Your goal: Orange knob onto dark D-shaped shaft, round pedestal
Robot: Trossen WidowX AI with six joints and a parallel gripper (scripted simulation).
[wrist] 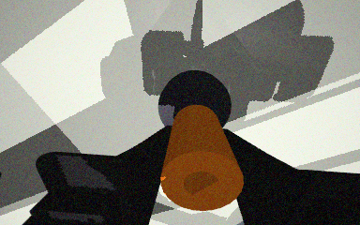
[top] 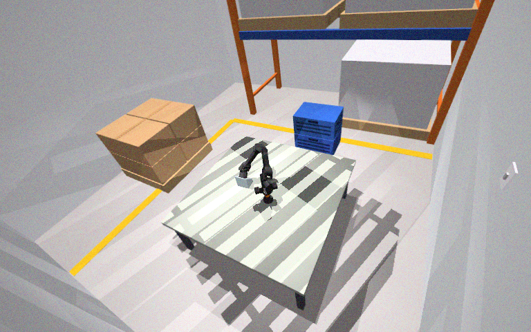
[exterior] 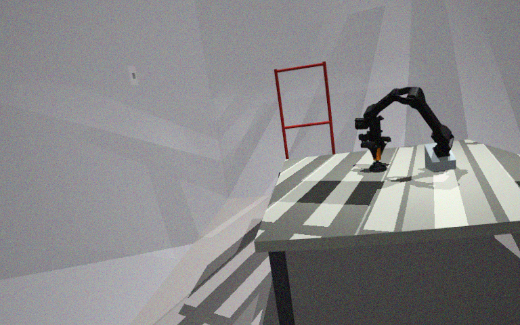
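Right now my gripper tip is 2 cm below the orange knob. The rest, counted from my gripper tip: round pedestal 4 cm below.
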